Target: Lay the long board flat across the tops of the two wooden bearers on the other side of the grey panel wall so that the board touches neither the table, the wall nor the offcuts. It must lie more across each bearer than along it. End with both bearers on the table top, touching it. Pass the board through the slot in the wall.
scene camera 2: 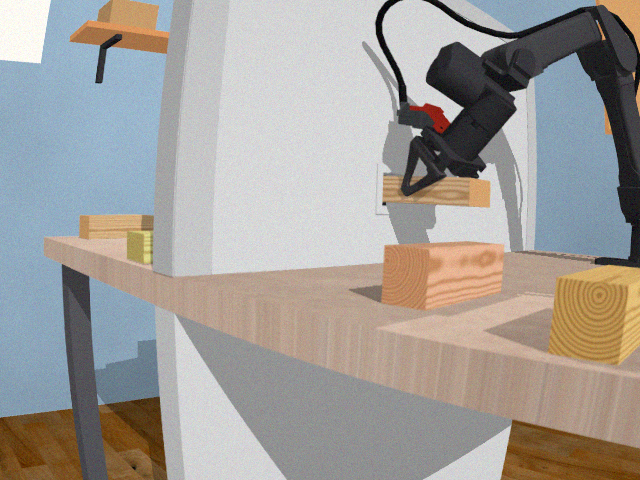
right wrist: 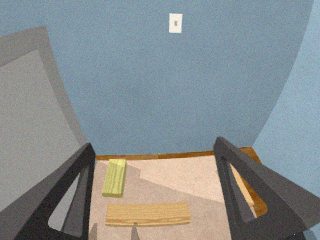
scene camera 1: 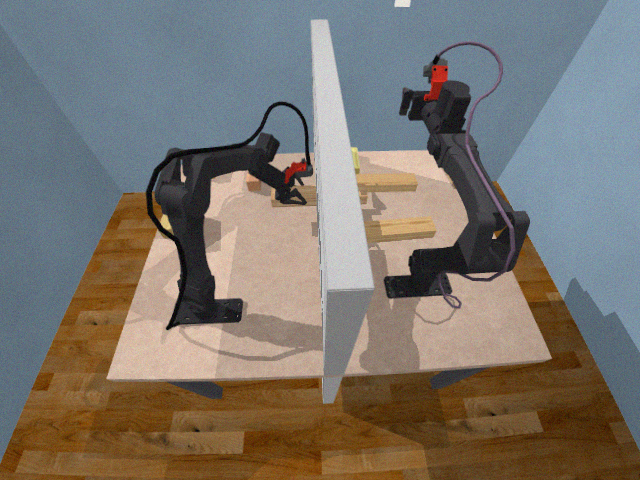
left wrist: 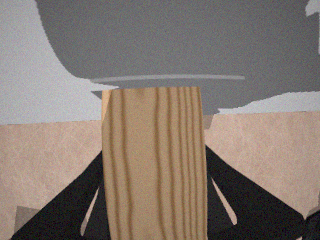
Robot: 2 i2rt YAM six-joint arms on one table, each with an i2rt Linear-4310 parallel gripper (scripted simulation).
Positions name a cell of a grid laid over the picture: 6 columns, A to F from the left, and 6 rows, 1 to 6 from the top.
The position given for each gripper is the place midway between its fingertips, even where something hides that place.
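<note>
Left gripper (scene camera 2: D3), (scene camera 1: C3), (left wrist: C4). Right gripper (scene camera 1: D2). Long board (scene camera 2: E3), (left wrist: C4); out of frame in the right wrist view. Yellow-green offcut (scene camera 2: B4), (right wrist: C5). Orange block (scene camera 2: D4). A bearer (scene camera 1: D3). Also a bearer (scene camera 1: D3).
</note>
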